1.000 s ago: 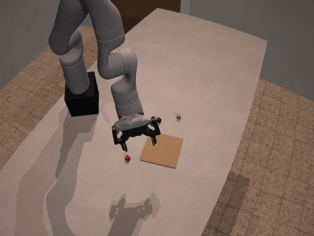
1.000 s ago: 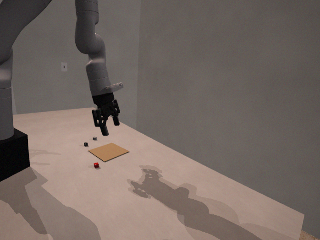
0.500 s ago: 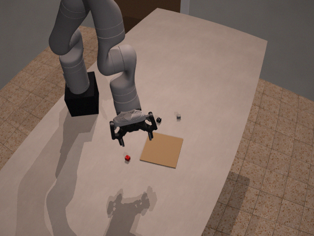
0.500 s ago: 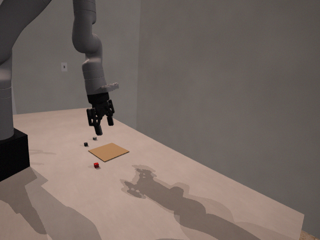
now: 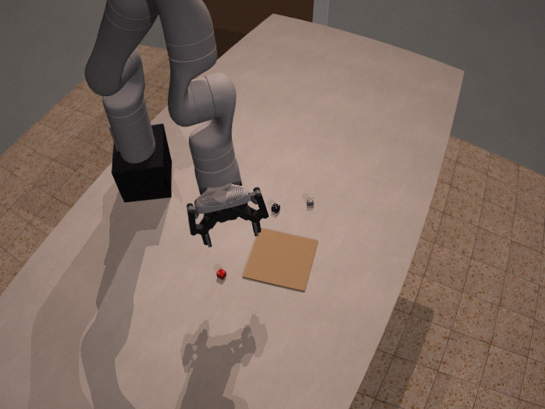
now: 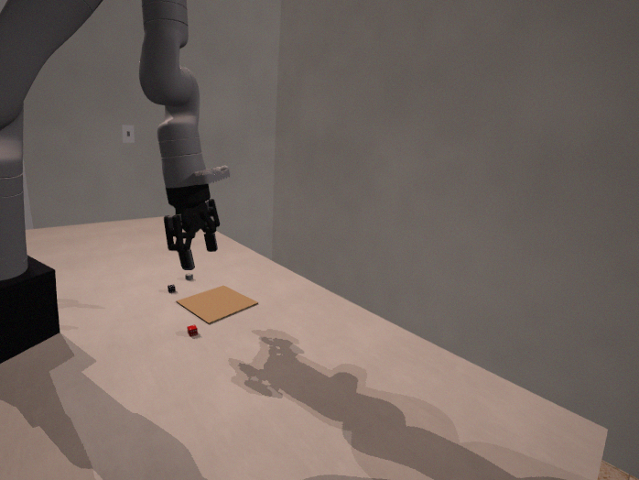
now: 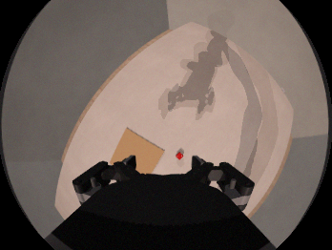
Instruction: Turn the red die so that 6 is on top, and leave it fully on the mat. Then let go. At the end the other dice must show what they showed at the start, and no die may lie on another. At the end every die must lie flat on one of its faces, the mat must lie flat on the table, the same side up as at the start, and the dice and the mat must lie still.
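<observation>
The black die lies 210 mm to the left of my hand and 150 mm below it. The rest, counted from my hand: grey die 270 mm to the left, 150 mm below, 70 mm ahead; then tan mat 150 mm below, 90 mm to the left, 70 mm ahead; then red die 150 mm below, 30 mm behind, 10 mm to the right.
</observation>
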